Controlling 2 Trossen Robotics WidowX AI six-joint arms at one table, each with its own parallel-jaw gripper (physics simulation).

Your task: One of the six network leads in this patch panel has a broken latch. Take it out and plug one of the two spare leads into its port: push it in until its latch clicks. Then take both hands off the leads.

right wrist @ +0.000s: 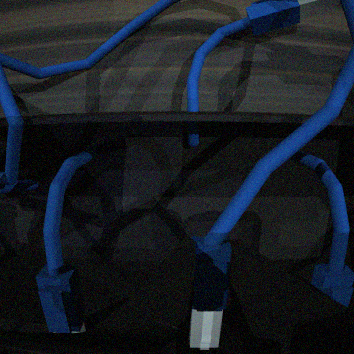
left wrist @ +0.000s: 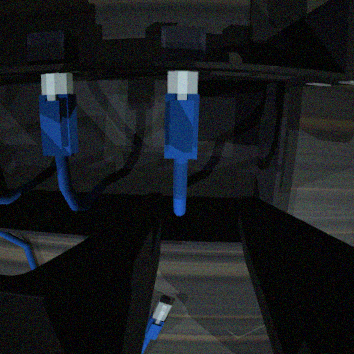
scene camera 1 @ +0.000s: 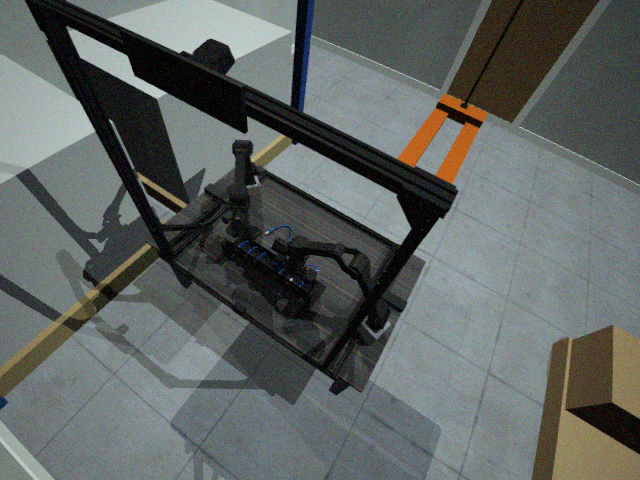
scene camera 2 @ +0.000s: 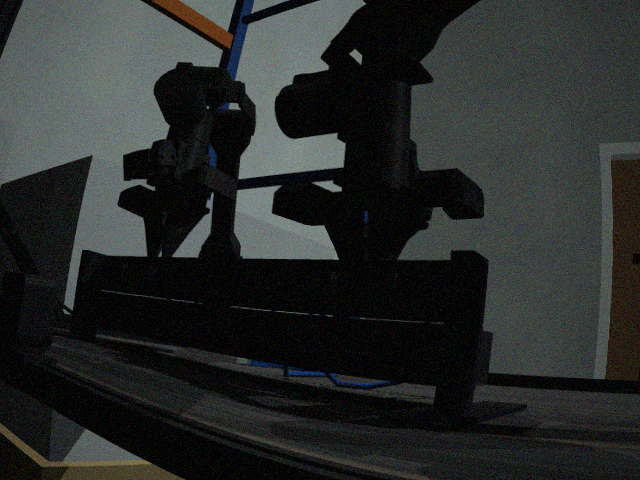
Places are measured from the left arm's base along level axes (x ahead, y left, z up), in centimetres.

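Where they show: left gripper, fingertip midpoint: (left wrist: 200, 206) (scene camera 1: 242, 238); right gripper, fingertip midpoint: (right wrist: 209, 250) (scene camera 1: 294, 275); left arm's base, origin of the base link: (scene camera 1: 249, 180); right arm's base, origin of the base link: (scene camera 1: 375, 322).
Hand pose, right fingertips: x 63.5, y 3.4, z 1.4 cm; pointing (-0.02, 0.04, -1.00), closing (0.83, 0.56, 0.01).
Each offset is from my right fingertips to the top centre of the thing. "spot": to the spot under its first point. Level surfaces: height alone.
The dark patch panel @(dx -7.3, dy -10.5, dz +1.4 cm) (scene camera 1: 268, 269) (scene camera 2: 279, 284) stands across the table. My left gripper (scene camera 2: 159, 253) (left wrist: 200, 206) is partly open and empty, just in front of the panel. In the left wrist view two blue leads with clear tips @(dx -17.4, dy -16.2, dz +1.2 cm) (left wrist: 60, 122) @(dx -21.8, dy -19.3, dz +1.2 cm) (left wrist: 181, 125) sit at the panel. A loose lead (left wrist: 156, 326) lies on the table. My right gripper (scene camera 2: 367, 254) is shut on a blue lead's plug @(dx +1.0, dy -1.6, dz +1.1 cm) (right wrist: 212, 280), whose clear tip shows below the blue body. Whether the tip is at a port is hidden. Seated plugs @(spot: dx -3.6, dy -4.5, dz +1.2 cm) (right wrist: 56, 302) @(spot: dx +4.5, dy +1.8, dz +0.8 cm) (right wrist: 334, 282) flank it.
Another loose plug @(spot: dx -2.5, dy +10.0, dz -5.5 cm) (right wrist: 274, 17) lies beyond the panel, its cable bending down. A blue cable @(spot: dx -33.2, dy +5.2, dz -8.0 cm) (scene camera 1: 281, 227) arcs over the table behind the panel. Cable loops also show on the table @(dz -8.3 cm) (scene camera 2: 568, 413) in scene camera 2. A black frame (scene camera 1: 336, 149) stands over the table.
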